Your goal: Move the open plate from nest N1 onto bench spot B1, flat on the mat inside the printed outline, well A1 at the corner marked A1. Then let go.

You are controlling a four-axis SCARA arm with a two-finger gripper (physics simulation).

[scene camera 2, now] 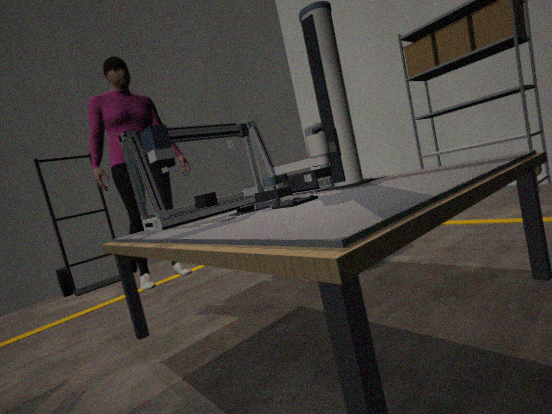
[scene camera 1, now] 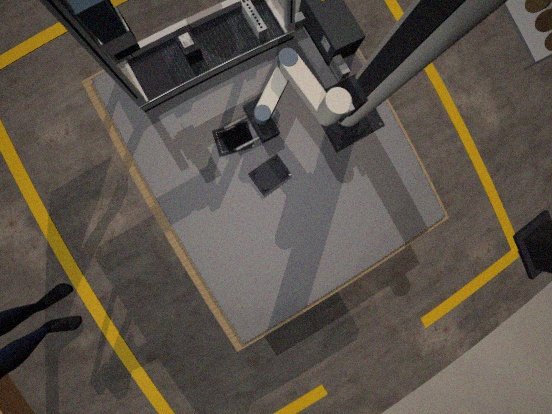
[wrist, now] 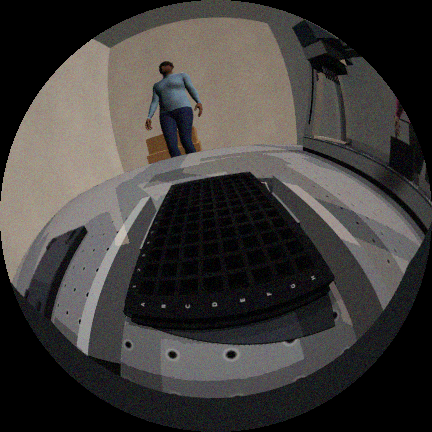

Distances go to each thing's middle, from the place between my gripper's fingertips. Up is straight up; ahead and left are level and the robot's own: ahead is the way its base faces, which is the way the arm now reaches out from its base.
My hand is 3 cm past the black well plate (wrist: 222, 251).
